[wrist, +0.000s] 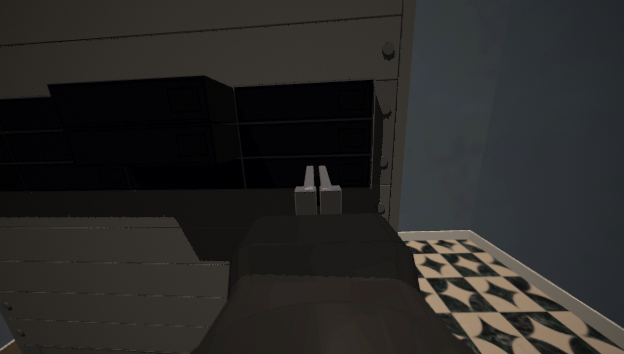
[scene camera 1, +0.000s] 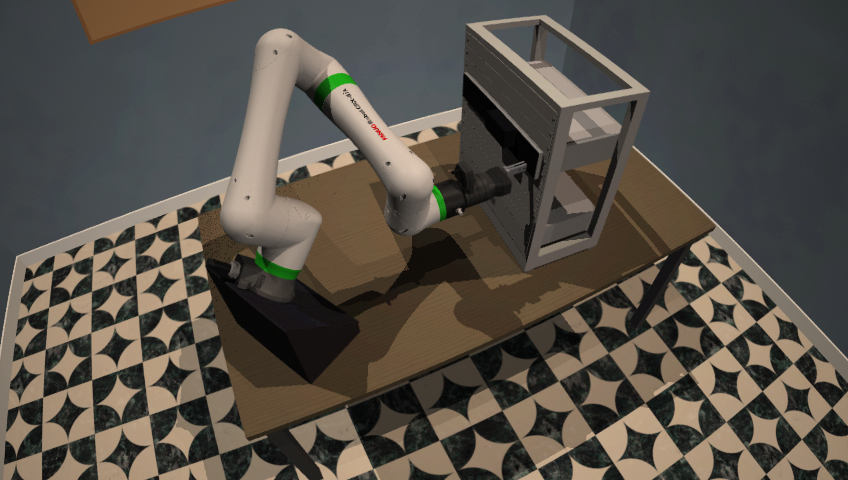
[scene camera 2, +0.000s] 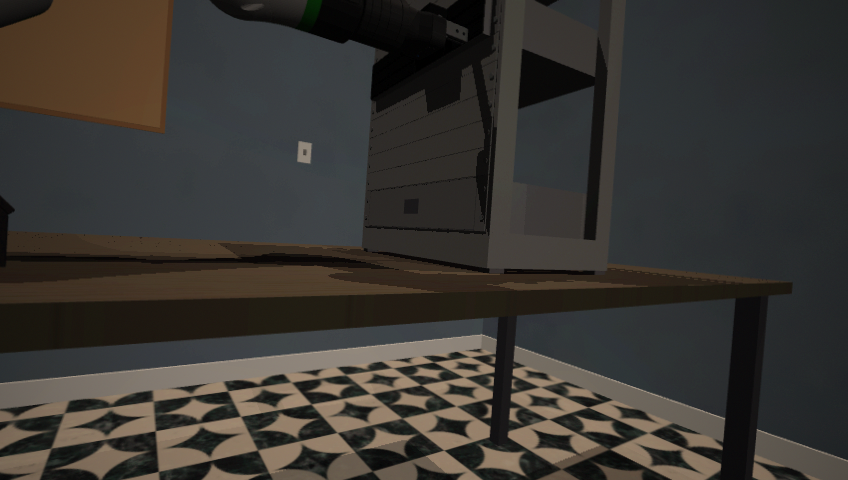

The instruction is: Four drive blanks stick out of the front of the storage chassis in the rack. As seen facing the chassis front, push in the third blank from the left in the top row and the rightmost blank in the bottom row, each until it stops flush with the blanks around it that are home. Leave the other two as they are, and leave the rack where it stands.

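Frame: origin at the arm's base, x right, y ahead, z up, level; centimetres.
Where they show: gripper, fingertip midpoint: [wrist: 316, 178] [scene camera 1: 525, 165] [scene camera 2: 464, 37]; arm's base at its link origin: [scene camera 1: 267, 288].
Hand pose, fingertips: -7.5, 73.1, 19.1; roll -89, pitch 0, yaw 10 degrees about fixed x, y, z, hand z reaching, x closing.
Note:
Each offset is from my fingertips to the top centre of the thing, as dx, dy, dz. "pt": to the spot under its first point.
The storage chassis {pt -30.0, -3.2, +3.3} [scene camera 1: 476, 98] [scene camera 2: 386, 78] is a dark block in the grey rack [scene camera 1: 549, 190] [scene camera 2: 505, 148]. In the wrist view the third-column top blank {-12.1, +1.2, +7.5} [wrist: 120, 102] sticks out, as does the blank under it {pt -11.4, -4.8, +3.4} [wrist: 140, 145]. The rightmost bottom-row blank {-1.6, +5.9, +1.8} [wrist: 275, 173] looks level with the blanks above it in its column. My gripper [scene camera 1: 524, 165] [scene camera 2: 465, 32] [wrist: 316, 178] is shut and empty. Its fingertips are over the right part of that bottom blank; contact cannot be told. The chassis's far left columns are cut off in the wrist view, and the blanks are very dark.
Grey filler panels [wrist: 200, 47] lie above and below the chassis. Screw heads {pt +5.7, +2.0, +9.9} [wrist: 388, 49] stand out along the rack's right side, close to the fingers. The rack stands on a wooden table [scene camera 1: 446, 339] [scene camera 2: 178, 324]. The arm's dark angled base [scene camera 1: 285, 327] is at the table's other end.

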